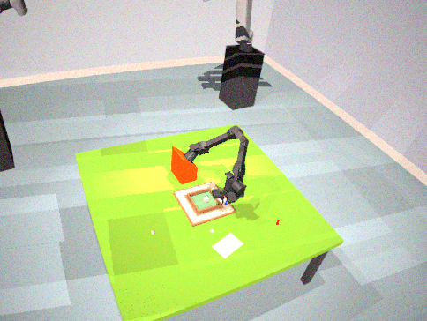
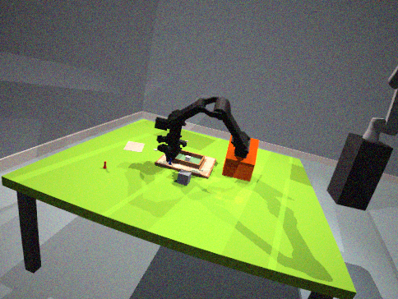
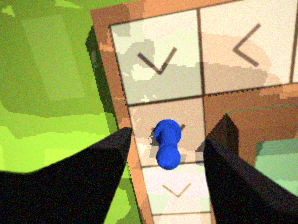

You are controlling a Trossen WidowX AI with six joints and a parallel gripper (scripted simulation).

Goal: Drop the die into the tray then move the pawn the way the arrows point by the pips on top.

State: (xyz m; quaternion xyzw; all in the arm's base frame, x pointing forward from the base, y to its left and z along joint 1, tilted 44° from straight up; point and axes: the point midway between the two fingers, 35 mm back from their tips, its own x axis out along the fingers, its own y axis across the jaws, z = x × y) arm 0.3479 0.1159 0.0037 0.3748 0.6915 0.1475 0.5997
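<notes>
Now: gripper tip 8 cm past the white die and 10 cm to the left of it. Also, from my gripper tip: green dice tray (8 cm behind, 11 cm to the right, 2 cm below); blue pawn (right at my gripper tip); grey cube (11 cm behind, 14 cm to the left).
</notes>
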